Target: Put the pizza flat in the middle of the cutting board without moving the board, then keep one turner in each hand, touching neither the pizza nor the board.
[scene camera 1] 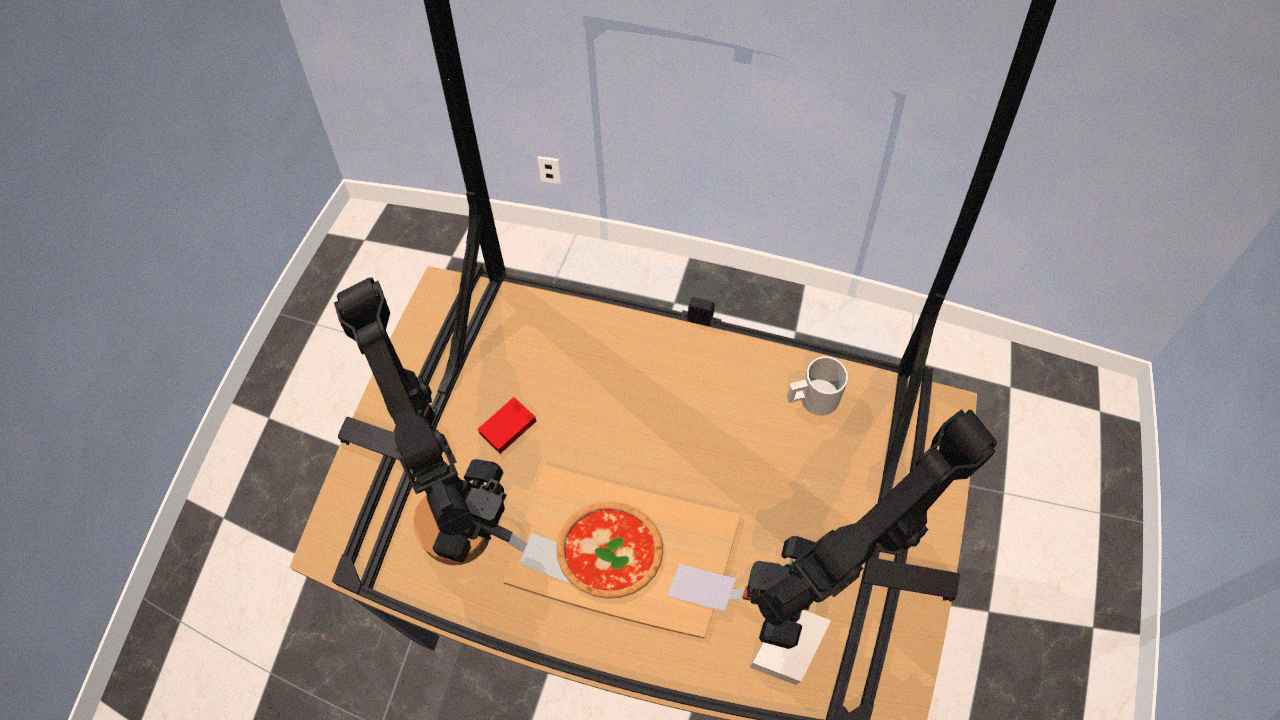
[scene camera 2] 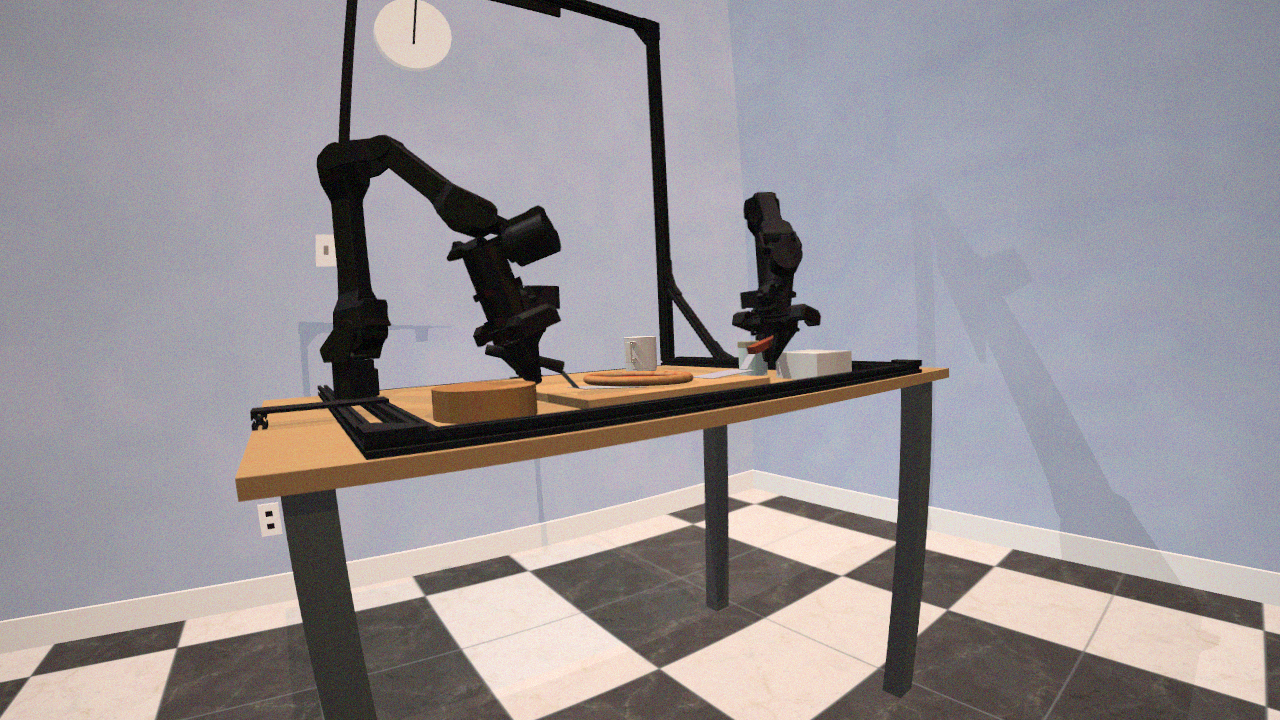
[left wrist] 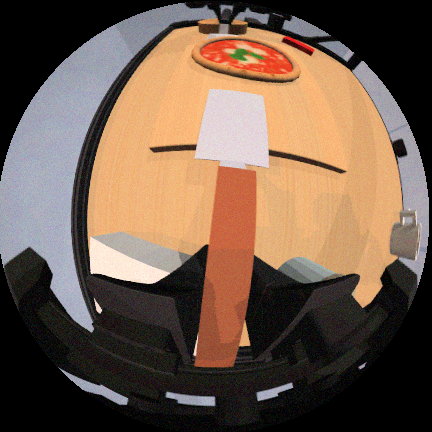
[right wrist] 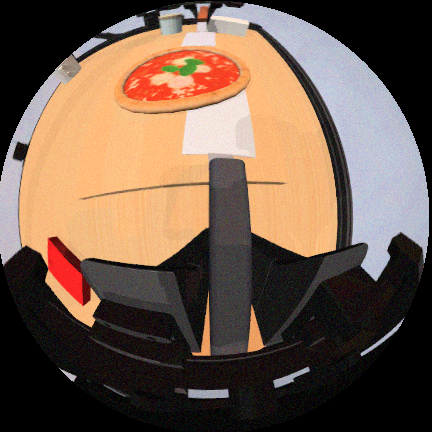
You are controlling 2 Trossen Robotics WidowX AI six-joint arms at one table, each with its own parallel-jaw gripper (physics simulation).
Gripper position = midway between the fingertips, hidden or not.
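Observation:
Pizza [scene camera 1: 610, 550] visible; the pizza [scene camera 2: 629, 378] appears there too, and both wrist views show it: the pizza [left wrist: 238, 56], the pizza [right wrist: 180, 78]. A brown-handled turner [scene camera 1: 690, 584] is visible, with a further sight of the turner [left wrist: 233, 130]. My right gripper [scene camera 2: 535, 383] is in the scene, as is my left gripper [scene camera 2: 769, 361]; further views of my left gripper [scene camera 1: 769, 603], and of that gripper [left wrist: 222, 250].

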